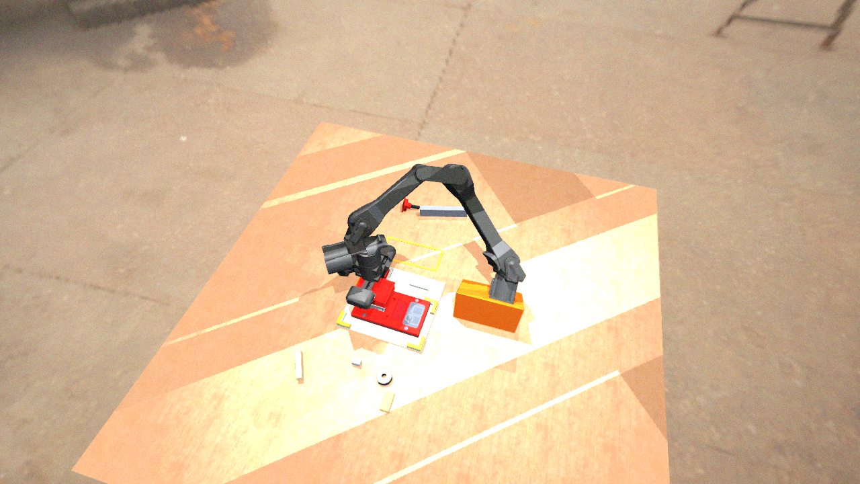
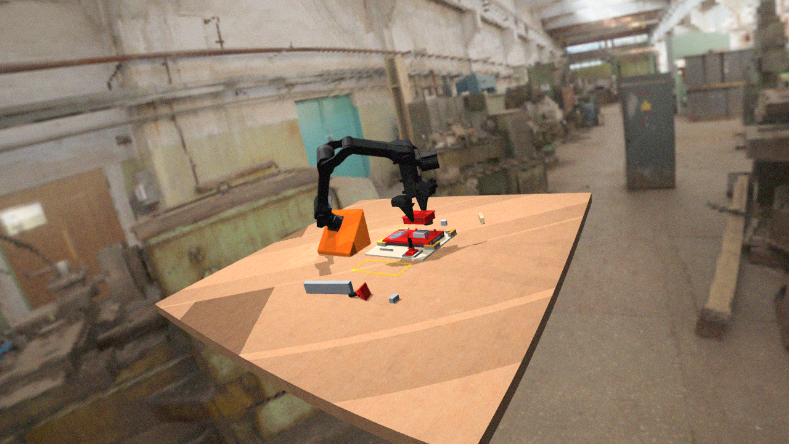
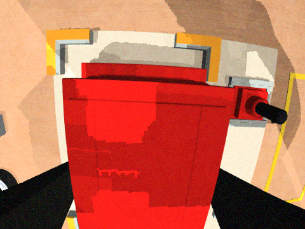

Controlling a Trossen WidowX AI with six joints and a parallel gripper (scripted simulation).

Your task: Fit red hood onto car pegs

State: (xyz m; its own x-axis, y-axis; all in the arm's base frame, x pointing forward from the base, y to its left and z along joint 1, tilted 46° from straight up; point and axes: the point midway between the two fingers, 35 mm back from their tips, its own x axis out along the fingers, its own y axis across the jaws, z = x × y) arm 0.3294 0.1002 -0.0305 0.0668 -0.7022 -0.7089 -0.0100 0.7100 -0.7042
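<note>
Right now the grey engine block is 70 mm below my gripper tip and 10 mm to the left of it. Also, from my gripper tip: grey bar: 390 mm to the right, 70 mm below, 70 mm behind; red hood: 10 mm above.
</note>
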